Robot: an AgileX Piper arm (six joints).
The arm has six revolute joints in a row. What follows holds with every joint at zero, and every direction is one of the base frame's.
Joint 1 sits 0.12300 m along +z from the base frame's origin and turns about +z.
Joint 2 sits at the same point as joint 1 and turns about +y.
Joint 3 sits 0.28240 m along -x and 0.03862 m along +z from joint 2 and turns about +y.
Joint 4 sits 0.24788 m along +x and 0.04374 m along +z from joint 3 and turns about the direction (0.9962, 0, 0.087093).
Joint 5 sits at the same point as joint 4 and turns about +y.
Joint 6 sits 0.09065 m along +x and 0.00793 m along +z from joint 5 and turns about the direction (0.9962, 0, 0.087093).
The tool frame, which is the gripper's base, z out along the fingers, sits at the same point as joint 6; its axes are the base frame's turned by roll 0.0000, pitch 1.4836 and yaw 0.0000 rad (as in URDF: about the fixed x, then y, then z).
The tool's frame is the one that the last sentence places.
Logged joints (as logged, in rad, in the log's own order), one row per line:
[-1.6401 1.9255 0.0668 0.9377 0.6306 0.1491]
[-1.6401 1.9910 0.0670 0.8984 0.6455 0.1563]
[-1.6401 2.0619 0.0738 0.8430 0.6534 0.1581]
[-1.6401 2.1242 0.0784 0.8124 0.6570 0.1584]
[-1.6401 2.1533 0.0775 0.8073 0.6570 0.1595]
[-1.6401 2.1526 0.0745 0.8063 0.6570 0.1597]
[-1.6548 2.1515 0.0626 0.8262 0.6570 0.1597]
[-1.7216 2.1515 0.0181 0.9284 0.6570 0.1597]
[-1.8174 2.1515 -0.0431 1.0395 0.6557 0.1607]
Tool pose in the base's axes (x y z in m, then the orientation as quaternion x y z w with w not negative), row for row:
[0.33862 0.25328 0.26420 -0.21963 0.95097 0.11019 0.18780]
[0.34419 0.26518 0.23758 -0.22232 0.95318 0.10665 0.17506]
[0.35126 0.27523 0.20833 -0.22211 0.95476 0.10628 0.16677]
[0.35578 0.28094 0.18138 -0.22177 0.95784 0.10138 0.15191]
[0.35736 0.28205 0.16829 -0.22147 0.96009 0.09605 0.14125]
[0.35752 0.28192 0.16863 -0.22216 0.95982 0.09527 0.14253]
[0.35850 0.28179 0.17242 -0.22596 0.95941 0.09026 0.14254]
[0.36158 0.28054 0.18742 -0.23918 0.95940 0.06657 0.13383]
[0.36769 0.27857 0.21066 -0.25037 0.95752 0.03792 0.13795]
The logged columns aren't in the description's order. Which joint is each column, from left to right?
Columns, left to right: joint 3, joint 2, joint 4, joint 5, joint 1, joint 6.
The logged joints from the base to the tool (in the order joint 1, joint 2, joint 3, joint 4, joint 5, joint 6), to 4 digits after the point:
[0.6306 1.9255 -1.6401 0.0668 0.9377 0.1491]
[0.6455 1.9910 -1.6401 0.0670 0.8984 0.1563]
[0.6534 2.0619 -1.6401 0.0738 0.8430 0.1581]
[0.6570 2.1242 -1.6401 0.0784 0.8124 0.1584]
[0.6570 2.1533 -1.6401 0.0775 0.8073 0.1595]
[0.6570 2.1526 -1.6401 0.0745 0.8063 0.1597]
[0.6570 2.1515 -1.6548 0.0626 0.8262 0.1597]
[0.6570 2.1515 -1.7216 0.0181 0.9284 0.1597]
[0.6557 2.1515 -1.8174 -0.0431 1.0395 0.1607]

